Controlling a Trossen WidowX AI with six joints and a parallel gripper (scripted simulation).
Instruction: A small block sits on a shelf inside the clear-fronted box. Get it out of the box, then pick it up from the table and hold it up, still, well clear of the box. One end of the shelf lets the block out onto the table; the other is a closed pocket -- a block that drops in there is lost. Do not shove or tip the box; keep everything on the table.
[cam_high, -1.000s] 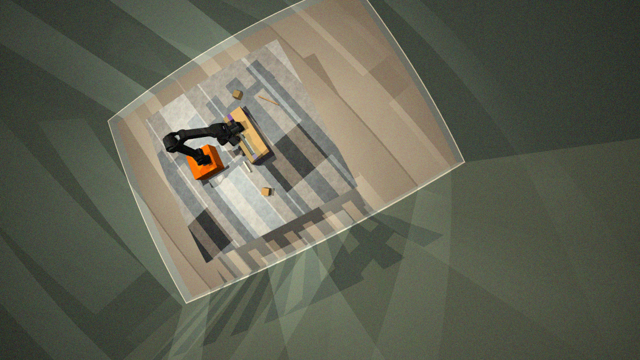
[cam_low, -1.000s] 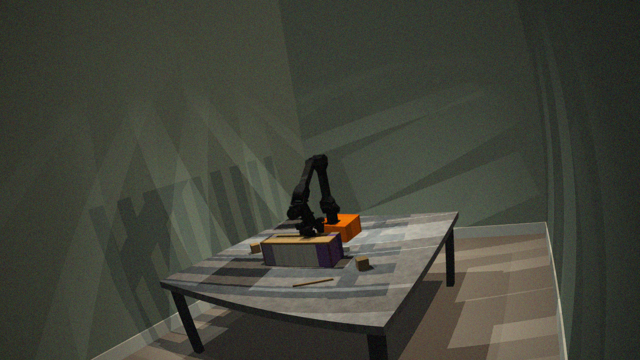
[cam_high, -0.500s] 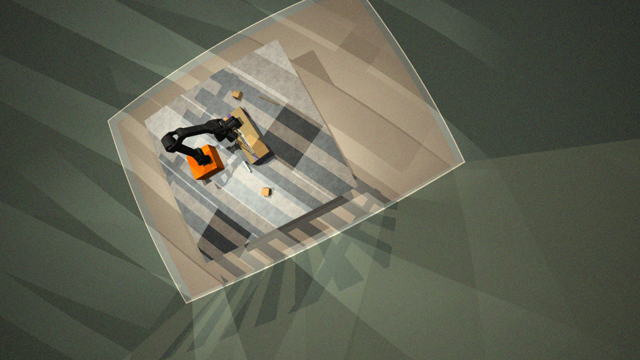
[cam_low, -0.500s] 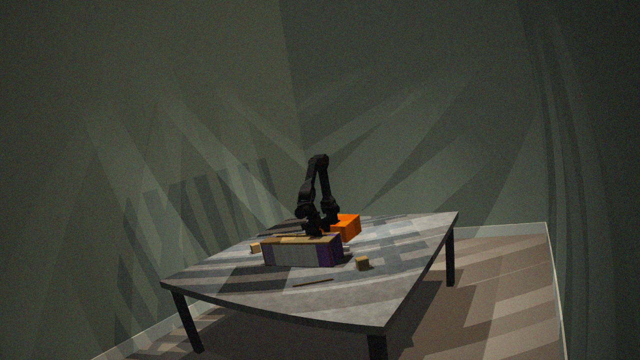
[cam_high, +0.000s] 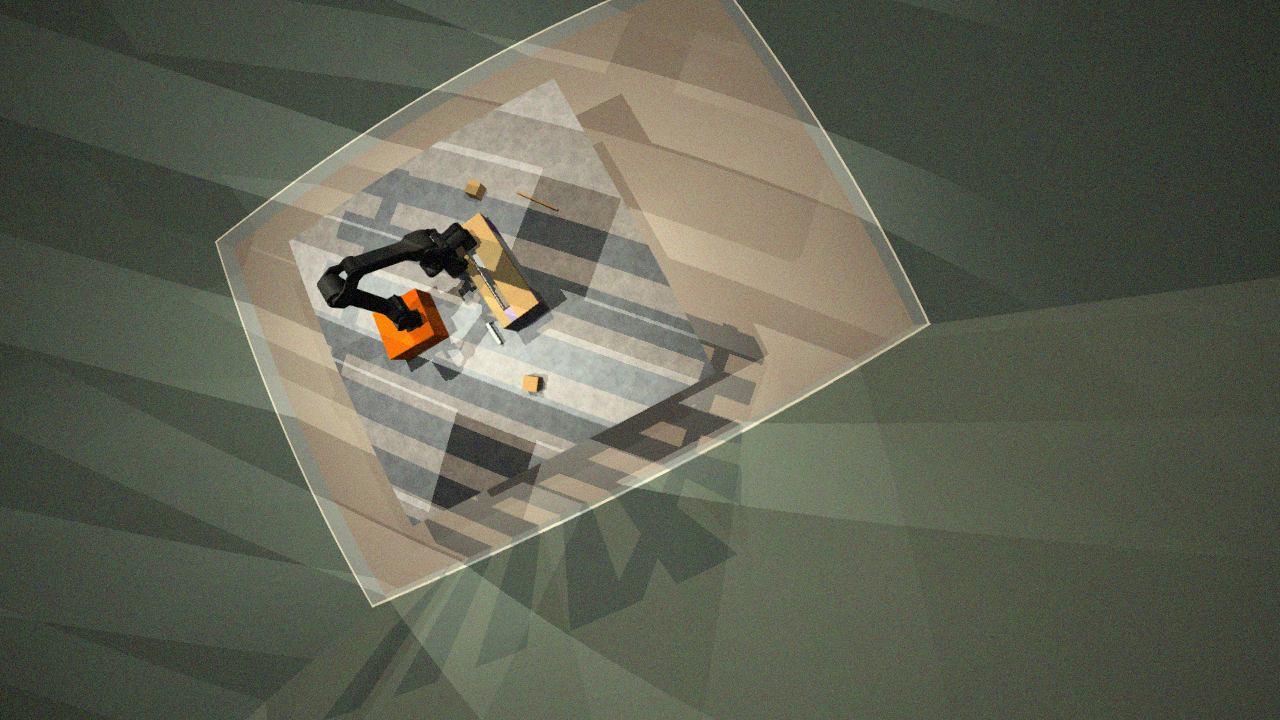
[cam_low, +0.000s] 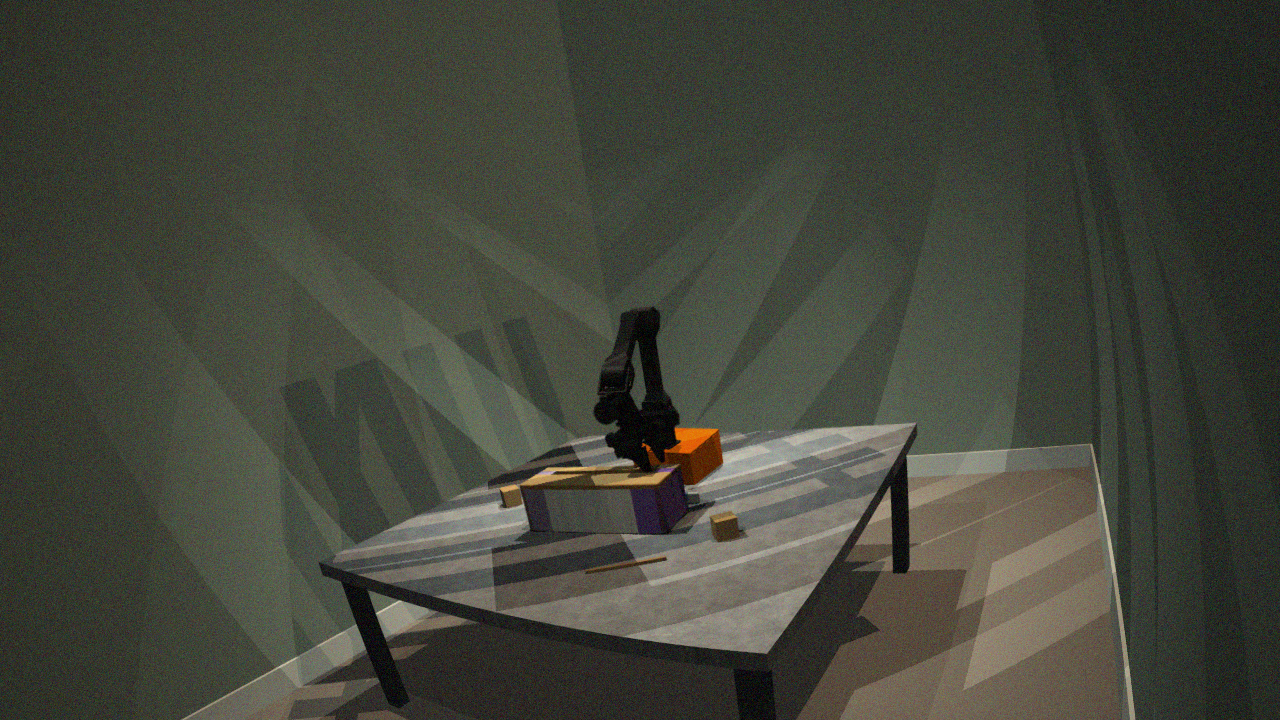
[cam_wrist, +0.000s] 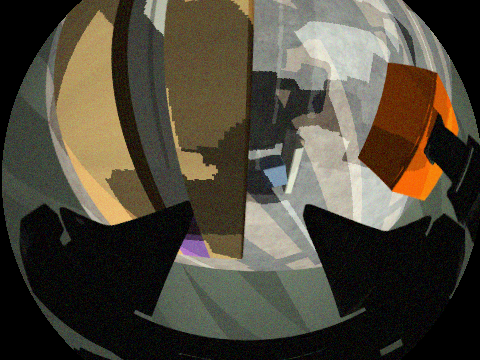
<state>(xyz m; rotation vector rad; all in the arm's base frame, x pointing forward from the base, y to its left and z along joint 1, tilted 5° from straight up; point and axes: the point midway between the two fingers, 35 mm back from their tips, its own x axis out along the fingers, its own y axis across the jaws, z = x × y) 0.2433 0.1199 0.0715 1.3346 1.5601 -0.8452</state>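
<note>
Right now the pale blue block is 40 mm behind my gripper tip, 30 mm to the left of it and 100 mm below it. Also, from my gripper tip: thin stick: 310 mm ahead, 110 mm to the left, 120 mm below; clear-fronted box: 60 mm ahead, 120 mm to the right, 60 mm below.
</note>
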